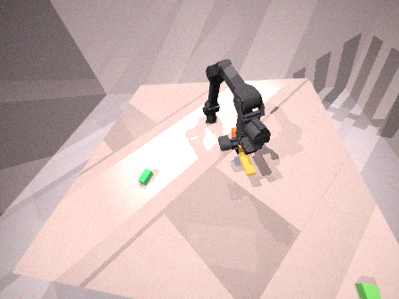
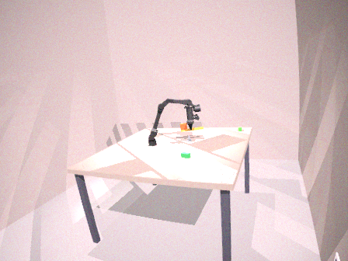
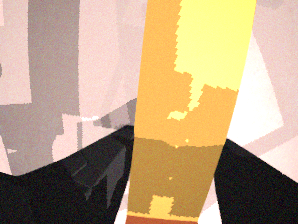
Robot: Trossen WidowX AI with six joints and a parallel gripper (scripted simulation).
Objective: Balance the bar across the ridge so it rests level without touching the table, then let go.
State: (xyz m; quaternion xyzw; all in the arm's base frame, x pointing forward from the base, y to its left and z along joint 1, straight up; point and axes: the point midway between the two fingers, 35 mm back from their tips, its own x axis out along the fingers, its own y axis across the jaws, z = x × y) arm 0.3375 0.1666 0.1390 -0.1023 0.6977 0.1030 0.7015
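Now: gripper tip 30 mm past the grey piece, 10 mm to the left of it and 100 mm above it.
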